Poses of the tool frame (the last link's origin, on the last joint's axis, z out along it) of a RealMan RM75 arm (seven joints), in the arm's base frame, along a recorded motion.
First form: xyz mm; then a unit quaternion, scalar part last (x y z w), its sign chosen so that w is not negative.
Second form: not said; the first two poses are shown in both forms.
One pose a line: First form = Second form
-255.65, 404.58, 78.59, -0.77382, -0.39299, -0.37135, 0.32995 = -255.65, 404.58, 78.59, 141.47, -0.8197, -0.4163, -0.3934
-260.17, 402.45, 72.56, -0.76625, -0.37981, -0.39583, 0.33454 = -260.17, 402.45, 72.56, 140.91, -0.8131, -0.4030, -0.4200
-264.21, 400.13, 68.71, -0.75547, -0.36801, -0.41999, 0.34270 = -264.21, 400.13, 68.71, 139.92, -0.8042, -0.3917, -0.4471
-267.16, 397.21, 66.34, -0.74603, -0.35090, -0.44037, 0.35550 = -267.16, 397.21, 66.34, 138.35, -0.7982, -0.3754, -0.4711
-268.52, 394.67, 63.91, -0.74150, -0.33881, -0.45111, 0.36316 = -268.52, 394.67, 63.91, 137.41, -0.7958, -0.3636, -0.4842
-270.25, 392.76, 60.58, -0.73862, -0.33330, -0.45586, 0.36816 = -270.25, 392.76, 60.58, 136.80, -0.7944, -0.3585, -0.4903
